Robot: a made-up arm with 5 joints.
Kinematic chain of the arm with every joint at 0, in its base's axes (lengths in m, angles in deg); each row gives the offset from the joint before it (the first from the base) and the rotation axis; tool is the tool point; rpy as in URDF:
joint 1: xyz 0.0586 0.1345 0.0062 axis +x
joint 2: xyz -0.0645 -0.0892 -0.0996 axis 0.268 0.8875 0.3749
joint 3: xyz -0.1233 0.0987 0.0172 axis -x
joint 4: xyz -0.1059 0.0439 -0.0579 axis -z
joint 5: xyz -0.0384 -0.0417 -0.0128 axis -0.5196 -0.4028 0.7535
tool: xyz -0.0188 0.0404 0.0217 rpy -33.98 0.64 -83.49
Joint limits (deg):
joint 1: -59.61..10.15
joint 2: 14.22..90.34
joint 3: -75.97..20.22
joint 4: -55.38..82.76
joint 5: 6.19..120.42
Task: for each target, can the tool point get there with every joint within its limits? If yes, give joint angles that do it. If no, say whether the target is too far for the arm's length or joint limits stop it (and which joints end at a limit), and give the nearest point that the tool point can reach.
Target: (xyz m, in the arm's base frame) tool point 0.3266 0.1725 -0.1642
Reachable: no: joint limits stop it (at a limit: joint 1, joint 2, joint 3, joint 4) | nearest point 0.0614 0.2720 0.1901 | short by 0.454 m
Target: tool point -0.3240 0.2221 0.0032
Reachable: yes | joints -43.79 27.79 -36.55 59.03 95.74
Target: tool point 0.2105 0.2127 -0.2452
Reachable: no: joint limits stop it (at a limit: joint 1, joint 2, joint 3, joint 4) | nearest point 0.0610 0.2711 0.1901 | short by 0.464 m
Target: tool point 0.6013 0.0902 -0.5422
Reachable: no: too far | nearest point -0.0747 -0.0848 0.0362 | short by 0.907 m
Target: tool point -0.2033 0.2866 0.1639
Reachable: yes | joints -52.00 57.23 -52.30 42.82 62.55
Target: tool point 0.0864 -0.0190 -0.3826
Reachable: no: joint limits stop it (at a limit: joint 1, joint 2, joint 4, joint 5) | nearest point -0.2253 0.0667 -0.1165 | short by 0.419 m
